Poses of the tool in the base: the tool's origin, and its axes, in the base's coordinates. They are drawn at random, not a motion.
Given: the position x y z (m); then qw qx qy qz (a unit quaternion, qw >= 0).
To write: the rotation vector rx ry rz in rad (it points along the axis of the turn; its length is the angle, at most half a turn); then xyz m. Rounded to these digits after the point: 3 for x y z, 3 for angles.
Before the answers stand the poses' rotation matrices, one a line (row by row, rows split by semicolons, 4 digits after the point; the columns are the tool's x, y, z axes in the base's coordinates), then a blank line. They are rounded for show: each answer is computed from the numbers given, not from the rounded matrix.
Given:
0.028 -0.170 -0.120 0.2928 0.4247 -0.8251 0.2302
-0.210 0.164 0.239 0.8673 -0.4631 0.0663 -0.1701
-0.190 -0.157 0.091 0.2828 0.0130 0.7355 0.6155
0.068 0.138 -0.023 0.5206 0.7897 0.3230 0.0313
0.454 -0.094 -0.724 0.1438 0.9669 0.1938 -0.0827
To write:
-0.4677 -0.8357 -0.2877; -0.5661 0.5332 -0.6287; 0.6788 -0.1312 -0.7225
0.9333 0.2336 0.2726; -0.3565 0.5132 0.7807; 0.0425 -0.8258 0.5623
-0.8397 -0.3290 0.4320; 0.3673 0.2419 0.8981; -0.4000 0.9128 -0.0823
0.7894 0.4776 0.3858; 0.5428 -0.2493 -0.8020; -0.2869 0.8425 -0.4560
0.9112 0.3986 -0.1042; 0.3510 -0.8835 -0.3101; -0.2157 0.2460 -0.9450

1.131 -2.198 0.613 0.028 -0.170 -0.120
-0.969 0.139 -0.356 -0.210 0.164 0.239
0.035 1.969 1.648 -0.190 -0.157 0.091
1.893 0.774 0.075 0.068 0.138 -0.023
2.788 0.559 -0.238 0.454 -0.094 -0.724

